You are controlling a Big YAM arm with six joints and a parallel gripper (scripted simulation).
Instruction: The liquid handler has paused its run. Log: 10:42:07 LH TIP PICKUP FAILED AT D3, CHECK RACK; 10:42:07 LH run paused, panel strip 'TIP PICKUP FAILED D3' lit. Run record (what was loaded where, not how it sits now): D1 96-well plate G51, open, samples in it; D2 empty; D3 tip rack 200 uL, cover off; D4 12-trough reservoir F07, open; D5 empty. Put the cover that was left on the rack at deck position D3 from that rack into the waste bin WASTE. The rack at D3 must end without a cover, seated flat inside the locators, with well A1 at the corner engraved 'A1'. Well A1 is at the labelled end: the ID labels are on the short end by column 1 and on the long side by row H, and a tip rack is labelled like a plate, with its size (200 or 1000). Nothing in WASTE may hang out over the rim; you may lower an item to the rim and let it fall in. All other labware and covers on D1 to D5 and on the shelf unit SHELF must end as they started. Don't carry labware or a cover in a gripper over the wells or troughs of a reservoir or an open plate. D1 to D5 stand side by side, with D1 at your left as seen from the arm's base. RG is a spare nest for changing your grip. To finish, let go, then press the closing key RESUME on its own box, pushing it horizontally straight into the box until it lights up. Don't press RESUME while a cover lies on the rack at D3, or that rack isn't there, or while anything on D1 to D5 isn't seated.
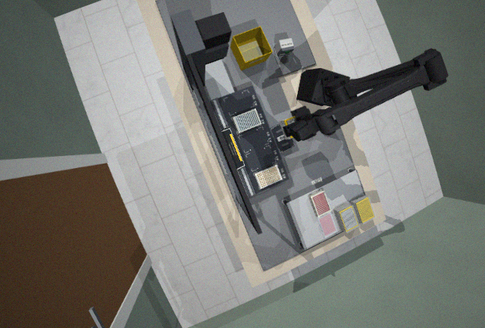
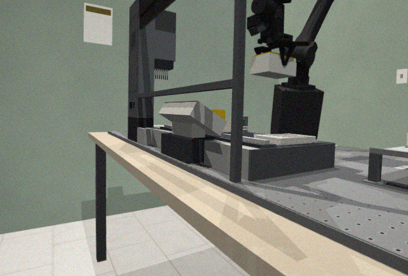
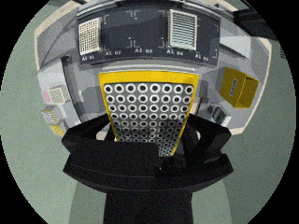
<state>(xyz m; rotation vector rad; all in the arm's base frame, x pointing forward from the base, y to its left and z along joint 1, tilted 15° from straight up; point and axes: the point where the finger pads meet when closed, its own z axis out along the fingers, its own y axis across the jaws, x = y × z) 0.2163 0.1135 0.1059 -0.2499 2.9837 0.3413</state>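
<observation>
Right now my hand is 10 mm to the left of the yellow-framed tip rack and 10 mm below it. From my hand the other things lie so: gantry post 310 mm to the left, 300 mm ahead, 50 mm below; then cream plate 230 mm to the left, 220 mm below, 130 mm ahead; then resume box 410 mm to the right, 220 mm below, 110 mm behind.
</observation>
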